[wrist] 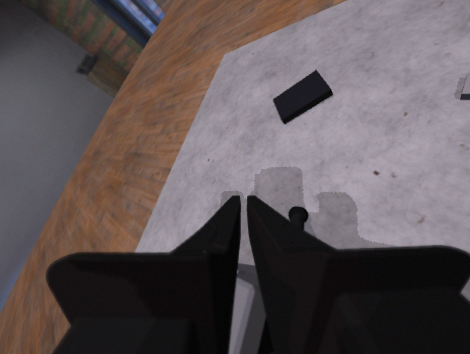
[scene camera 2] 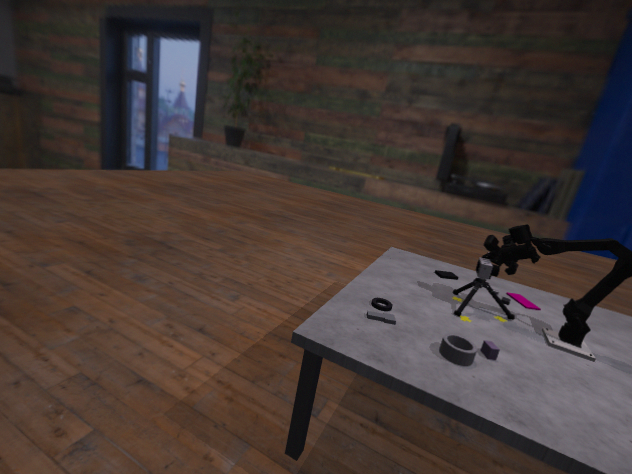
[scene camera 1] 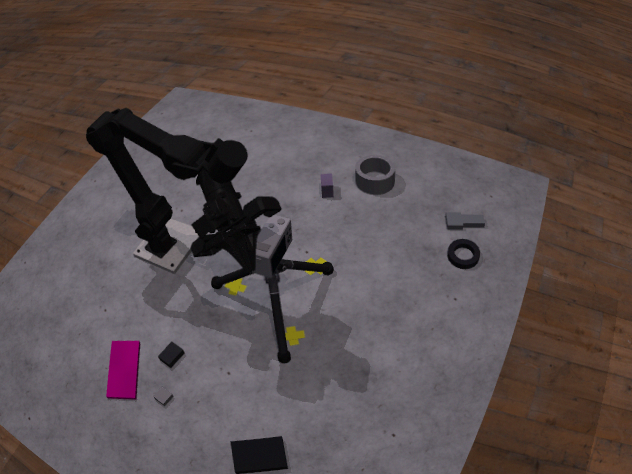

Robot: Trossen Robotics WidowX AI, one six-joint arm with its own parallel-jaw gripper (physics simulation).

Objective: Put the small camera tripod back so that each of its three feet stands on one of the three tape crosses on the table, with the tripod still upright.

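Where they show: gripper, between the fingertips: (wrist: 243, 203) (scene camera 2: 482, 257) (scene camera 1: 251, 271); arm's base, origin of its link: (scene camera 2: 569, 341) (scene camera 1: 160, 244).
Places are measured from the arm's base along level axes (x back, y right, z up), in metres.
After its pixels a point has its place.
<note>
The tripod (scene camera 1: 277, 316) @(z 0.060, x -0.397, y 0.047 m) (scene camera 2: 479, 286) @(z 0.103, x -0.343, y -0.048 m) stands upright with a grey camera (scene camera 1: 268, 262) @(z 0.191, x -0.380, y 0.028 m) (scene camera 2: 484, 268) @(z 0.188, x -0.346, y -0.069 m) (wrist: 242, 312) @(z 0.206, x -0.342, y 0.026 m) on top. In scene camera 1, its left foot (scene camera 1: 217, 282) @(z 0.016, x -0.210, y 0.020 m) is left of a yellow cross (scene camera 1: 236, 287) @(z -0.013, x -0.237, y -0.007 m), its right foot (scene camera 1: 328, 267) @(z 0.008, x -0.388, y -0.145 m) is at the right edge of a second cross (scene camera 1: 312, 264) @(z 0.046, x -0.374, y -0.109 m), and its front foot (scene camera 1: 284, 356) @(z 0.005, x -0.438, y 0.093 m) is beyond a third cross (scene camera 1: 294, 335) @(z -0.013, x -0.417, y 0.030 m). The front foot also shows in the wrist view (wrist: 298, 214) @(z 0.011, x -0.427, y 0.089 m). My gripper (wrist: 243, 203) @(z 0.199, x -0.372, y 0.065 m) is shut, its tips almost meeting with nothing between them. It is close by the camera; the fingers hide much of the camera in the wrist view, so contact is unclear.
On the table (scene camera 1: 408, 408) @(z -0.013, x -0.709, y 0.069 m) lie a black slab (scene camera 1: 259, 454) @(z 0.002, x -0.527, y 0.309 m) (wrist: 303, 97) @(z 0.002, x -0.512, y 0.302 m), a magenta plate (scene camera 1: 123, 369) @(z -0.005, x -0.164, y 0.323 m), a dark block (scene camera 1: 171, 354) @(z 0.002, x -0.236, y 0.224 m) and a small grey block (scene camera 1: 163, 396) @(z -0.001, x -0.287, y 0.318 m). A purple block (scene camera 1: 326, 185) @(z 0.026, x -0.255, y -0.348 m), grey ring (scene camera 1: 375, 184) @(z 0.021, x -0.353, y -0.416 m), grey flat part (scene camera 1: 464, 220) @(z 0.002, x -0.593, y -0.438 m) and black ring (scene camera 1: 452, 258) @(z 0.001, x -0.615, y -0.312 m) are farther off.
</note>
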